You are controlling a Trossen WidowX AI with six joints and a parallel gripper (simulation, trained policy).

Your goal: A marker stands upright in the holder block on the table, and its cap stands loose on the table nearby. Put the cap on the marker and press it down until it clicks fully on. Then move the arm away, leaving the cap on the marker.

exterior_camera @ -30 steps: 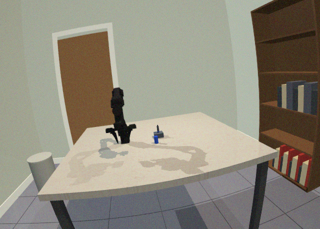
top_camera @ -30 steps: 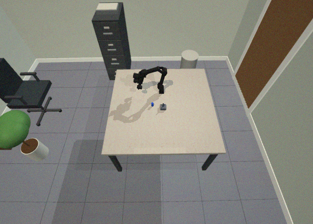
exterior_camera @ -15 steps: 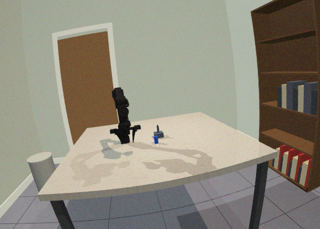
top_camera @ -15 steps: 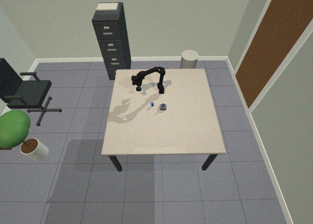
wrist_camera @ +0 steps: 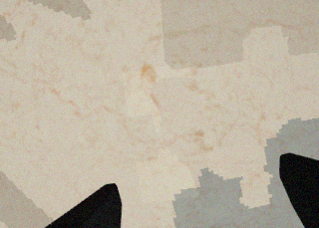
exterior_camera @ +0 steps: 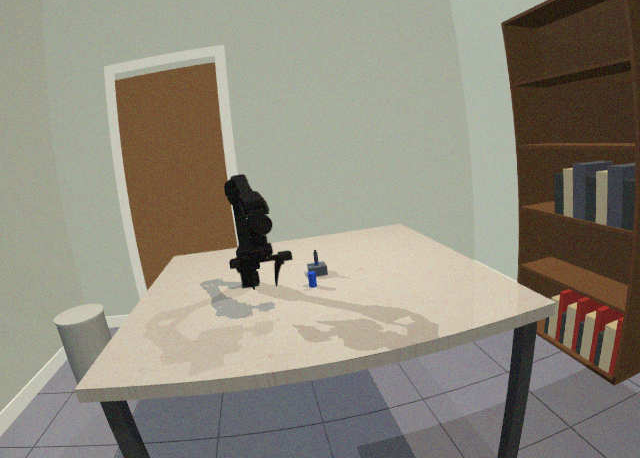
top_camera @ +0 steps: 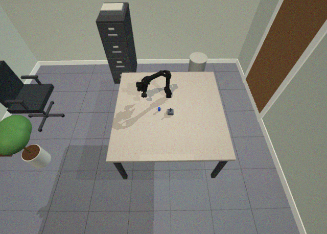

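Now: gripper tip 190 mm to the right of the blue cap, 160 mm short of it and 60 mm above it. Also, from my gripper tip: grey holder block 320 mm to the left, 200 mm ahead, 70 mm below.
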